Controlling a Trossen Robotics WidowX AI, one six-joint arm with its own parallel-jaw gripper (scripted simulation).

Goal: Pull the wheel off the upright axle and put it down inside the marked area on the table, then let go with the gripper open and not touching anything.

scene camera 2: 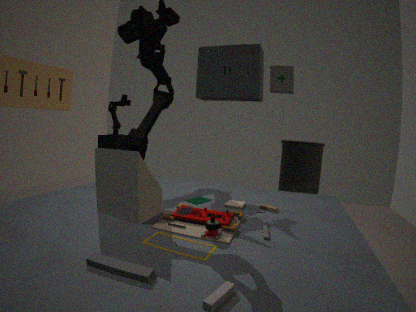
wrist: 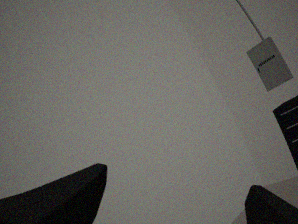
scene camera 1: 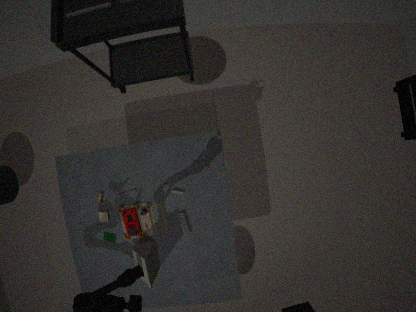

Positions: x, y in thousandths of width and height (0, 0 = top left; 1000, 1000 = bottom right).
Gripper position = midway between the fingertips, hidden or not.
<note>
My gripper (wrist: 602, 833) is open and holds nothing. I also see a red block assembly (scene camera 2: 477, 694).
The wrist view does not show the red block assembly: it is out of frame.
</note>
